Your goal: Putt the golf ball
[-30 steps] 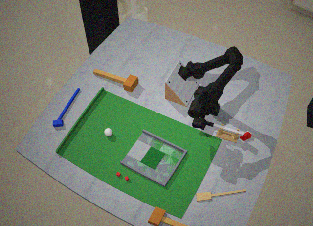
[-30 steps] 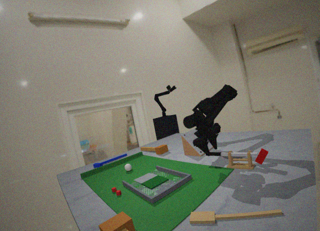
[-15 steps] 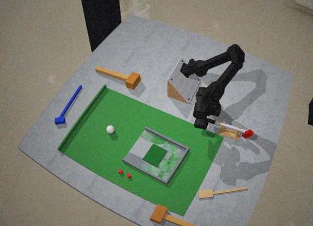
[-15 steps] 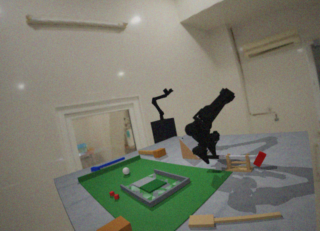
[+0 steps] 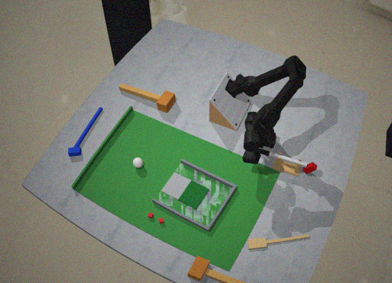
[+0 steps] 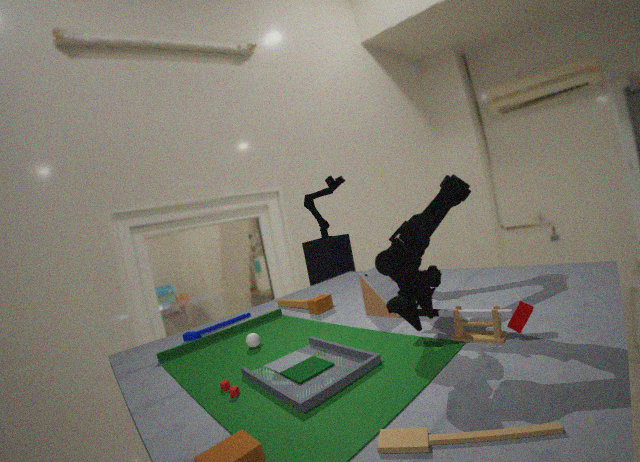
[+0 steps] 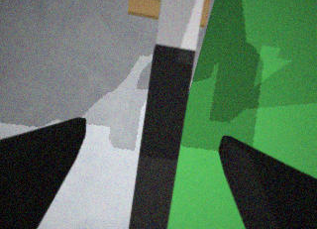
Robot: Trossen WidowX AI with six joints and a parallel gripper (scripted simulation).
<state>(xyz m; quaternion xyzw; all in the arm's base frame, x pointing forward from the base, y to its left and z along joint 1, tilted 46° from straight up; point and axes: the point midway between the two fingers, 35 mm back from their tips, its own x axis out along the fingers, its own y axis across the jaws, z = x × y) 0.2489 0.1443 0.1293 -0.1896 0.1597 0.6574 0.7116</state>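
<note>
The red putter lies 110 mm to the left of my gripper tip and 30 mm above it. From my gripper tip the other things lie so: white golf ball: 450 mm to the right, 200 mm ahead; then blue putter: 760 mm to the right, 140 mm ahead, 20 mm below; then wooden stand: 130 mm to the left.
</note>
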